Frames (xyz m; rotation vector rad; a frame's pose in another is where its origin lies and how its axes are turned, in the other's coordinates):
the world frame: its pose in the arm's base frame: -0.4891 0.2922 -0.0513 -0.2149 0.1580 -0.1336
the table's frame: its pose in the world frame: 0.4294 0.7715 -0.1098 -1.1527 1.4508 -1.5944
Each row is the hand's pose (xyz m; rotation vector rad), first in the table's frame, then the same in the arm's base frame.
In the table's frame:
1: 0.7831 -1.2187 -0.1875 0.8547 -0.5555 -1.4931
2: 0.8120 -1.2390 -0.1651 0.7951 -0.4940 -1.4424
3: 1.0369 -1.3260 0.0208 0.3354 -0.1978 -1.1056
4: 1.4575 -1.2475 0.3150 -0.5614 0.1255 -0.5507
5: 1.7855 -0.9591 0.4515 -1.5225 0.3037 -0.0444
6: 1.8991 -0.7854 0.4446 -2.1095 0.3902 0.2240
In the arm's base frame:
1: -0.1921 0.8242 1.0527 -2.2851 -0.8480 -1.9362
2: -0.1804 0.7965 1.0817 -2.2900 -0.7153 -2.0067
3: -0.0981 0.5512 1.2423 2.1917 -0.2315 2.1186
4: -0.0522 0.0409 1.3266 1.7497 -1.6099 1.5476
5: -0.1549 -0.3840 1.1914 1.1000 -2.2973 0.4422
6: -0.2560 -0.5278 1.0808 0.6560 -2.3256 -0.2586

